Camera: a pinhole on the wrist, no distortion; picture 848 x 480 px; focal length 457.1 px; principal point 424.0 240.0 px. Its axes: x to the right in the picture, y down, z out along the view. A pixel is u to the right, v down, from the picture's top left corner.
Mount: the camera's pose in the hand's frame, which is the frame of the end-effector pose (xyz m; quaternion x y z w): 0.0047 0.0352 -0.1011 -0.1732 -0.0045 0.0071 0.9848
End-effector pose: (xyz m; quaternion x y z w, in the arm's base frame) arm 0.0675 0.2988 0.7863 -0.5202 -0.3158 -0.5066 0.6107
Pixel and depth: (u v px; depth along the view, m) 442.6 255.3 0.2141
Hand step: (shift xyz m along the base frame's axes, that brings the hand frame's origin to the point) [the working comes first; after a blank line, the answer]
In the camera's frame: 0.0087 0.0072 0.2141

0.1260 0.0840 -0.0010
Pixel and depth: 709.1 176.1 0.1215
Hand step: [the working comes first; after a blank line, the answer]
In the camera's frame: 0.0758 -0.0170 0.1215

0.0841 -0.0079 0.0579
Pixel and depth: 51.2 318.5 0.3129
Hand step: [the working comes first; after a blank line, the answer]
In the camera's frame: -0.2552 0.0537 0.3129

0.1299 0.2289 -0.2471
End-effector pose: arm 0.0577 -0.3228 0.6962 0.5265 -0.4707 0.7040 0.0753
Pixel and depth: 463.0 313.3 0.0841
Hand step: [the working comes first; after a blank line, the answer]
In the camera's frame: 0.0072 0.0135 0.0841

-0.0686 -0.0263 -0.0361
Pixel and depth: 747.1 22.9 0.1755
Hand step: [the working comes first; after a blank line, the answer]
In the camera's frame: 0.1241 -0.0834 0.1755

-0.0043 -0.1290 0.0931
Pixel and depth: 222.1 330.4 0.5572
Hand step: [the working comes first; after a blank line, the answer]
In the camera's frame: -0.2461 0.1102 0.5572

0.1697 -0.3648 -0.3909
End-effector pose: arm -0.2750 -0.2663 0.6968 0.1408 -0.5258 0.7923 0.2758
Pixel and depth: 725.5 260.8 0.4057
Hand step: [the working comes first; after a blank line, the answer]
In the camera's frame: 0.2676 0.0185 0.4057

-0.3487 -0.2313 0.1022
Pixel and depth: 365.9 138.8 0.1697
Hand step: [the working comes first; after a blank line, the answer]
In the camera's frame: -0.0216 -0.0376 0.1697

-0.0236 -0.0870 -0.0238
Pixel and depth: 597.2 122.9 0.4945
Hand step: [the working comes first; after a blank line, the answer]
In the camera's frame: 0.1874 -0.1267 0.4945

-0.2306 -0.3433 0.1965
